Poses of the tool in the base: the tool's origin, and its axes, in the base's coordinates. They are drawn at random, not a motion.
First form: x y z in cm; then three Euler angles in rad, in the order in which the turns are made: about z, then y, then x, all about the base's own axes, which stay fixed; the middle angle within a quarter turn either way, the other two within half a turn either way.
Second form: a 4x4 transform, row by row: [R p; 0 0 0 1], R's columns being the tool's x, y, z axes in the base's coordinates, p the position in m. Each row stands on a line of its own. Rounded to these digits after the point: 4 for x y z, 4 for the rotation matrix.
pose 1, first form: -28.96 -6.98 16.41 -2.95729 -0.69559 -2.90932
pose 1, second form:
-0.7547 0.1407 -0.6408 -0.2896
0.0333 0.9837 0.1767 -0.0698
0.6553 0.1120 -0.7471 0.1641
0 0 0 1

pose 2, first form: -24.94 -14.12 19.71 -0.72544 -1.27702 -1.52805
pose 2, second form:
0.2167 0.1921 -0.9572 -0.2494
0.6871 0.6664 0.2893 -0.1412
0.6935 -0.7204 0.0124 0.1971
0 0 0 1

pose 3, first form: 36.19 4.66 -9.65 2.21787 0.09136 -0.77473
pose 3, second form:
-0.6003 -0.7945 0.0912 0.3619
0.6086 -0.3799 0.6966 0.0466
-0.5188 0.4737 0.7116 -0.0965
0 0 0 1

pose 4, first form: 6.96 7.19 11.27 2.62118 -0.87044 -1.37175
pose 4, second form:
-0.5592 -0.3205 -0.7646 0.0696
-0.5520 -0.5442 0.6318 0.0719
-0.6186 0.7753 0.1274 0.1127
0 0 0 1

